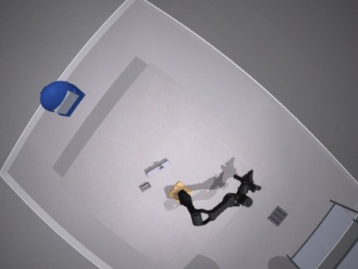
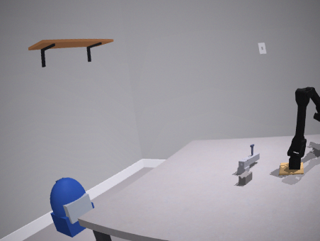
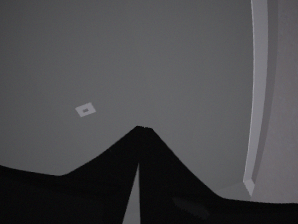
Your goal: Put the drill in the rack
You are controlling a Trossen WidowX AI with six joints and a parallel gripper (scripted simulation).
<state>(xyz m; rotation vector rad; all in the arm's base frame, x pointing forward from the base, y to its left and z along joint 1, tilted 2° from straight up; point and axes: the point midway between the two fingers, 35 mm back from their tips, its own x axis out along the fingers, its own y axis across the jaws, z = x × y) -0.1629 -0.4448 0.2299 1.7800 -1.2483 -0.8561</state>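
The blue key is 42 cm ahead of my gripper tip, 41 cm to the left of it and 16 cm below it. The rest, counted from my gripper tip: pale fixture 44 cm to the left, 43 cm ahead, 21 cm below; drill 46 cm to the left, 44 cm ahead, 20 cm below; rack 62 cm to the left, 41 cm ahead, 23 cm below.
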